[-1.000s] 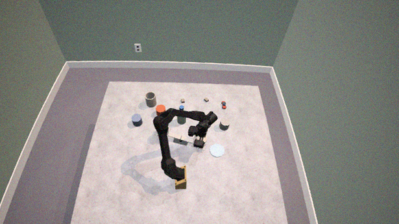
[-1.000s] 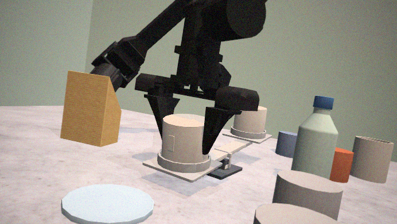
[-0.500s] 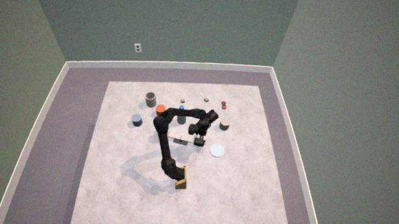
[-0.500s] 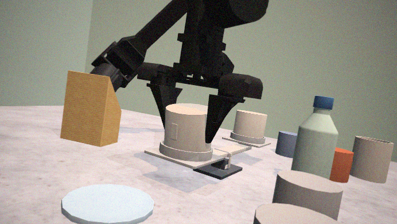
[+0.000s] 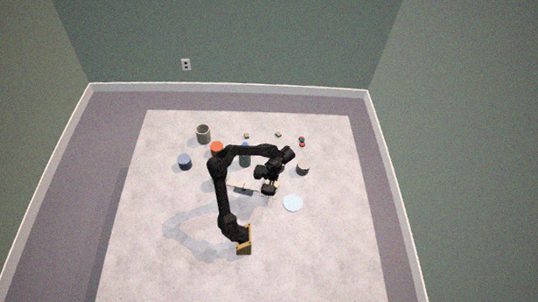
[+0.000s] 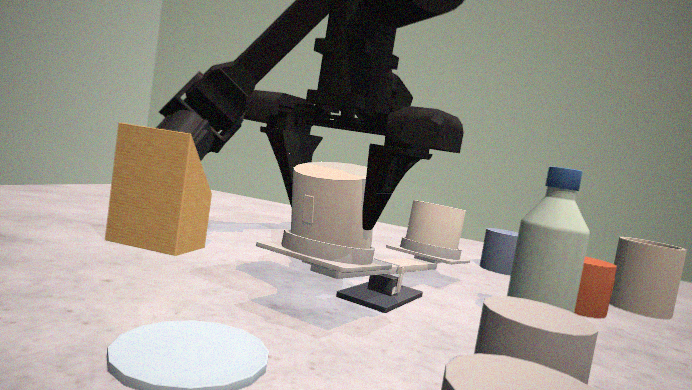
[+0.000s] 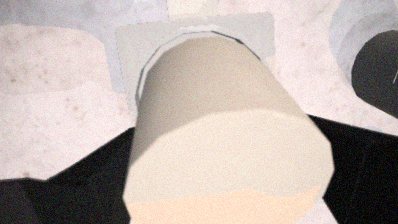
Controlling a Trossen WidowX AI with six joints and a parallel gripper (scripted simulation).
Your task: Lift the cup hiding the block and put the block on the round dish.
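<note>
Right now my gripper tip is 50 mm past the pale blue round dish, 120 mm to the left of it and 90 mm above it. The rest, counted from my gripper tip: balance beam 40 mm ahead, 130 mm to the left, 50 mm below; beige cup 20 mm to the right, 10 mm above; pale grey block 10 mm to the left, 20 mm below.
</note>
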